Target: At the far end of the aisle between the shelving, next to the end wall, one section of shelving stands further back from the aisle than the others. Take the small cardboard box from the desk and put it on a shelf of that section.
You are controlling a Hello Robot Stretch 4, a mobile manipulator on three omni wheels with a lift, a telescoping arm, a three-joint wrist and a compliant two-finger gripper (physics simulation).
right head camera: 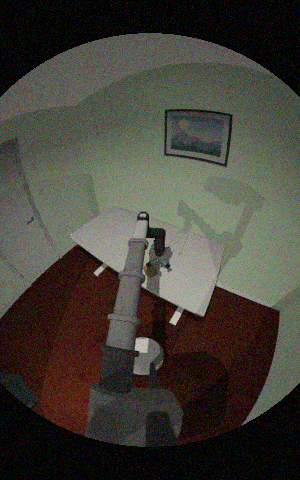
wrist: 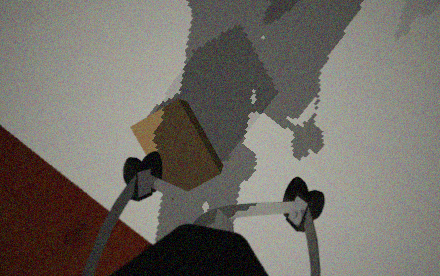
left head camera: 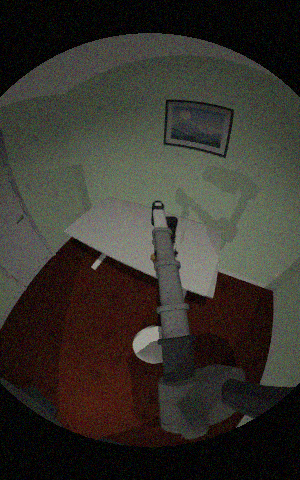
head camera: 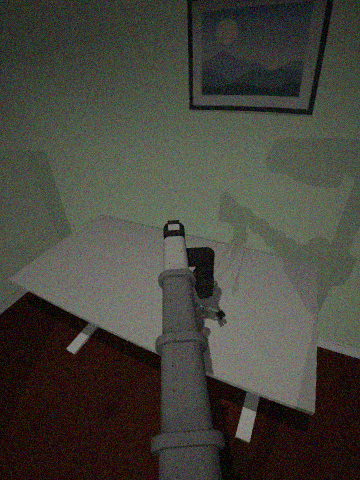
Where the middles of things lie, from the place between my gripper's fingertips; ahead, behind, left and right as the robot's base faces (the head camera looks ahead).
I see my gripper 60 mm to the right of the small cardboard box [wrist: 188,158], 60 mm above it and 10 mm short of it. Round my hand: framed picture [head camera: 264,63] 860 mm above, 590 mm ahead, 270 mm to the right.
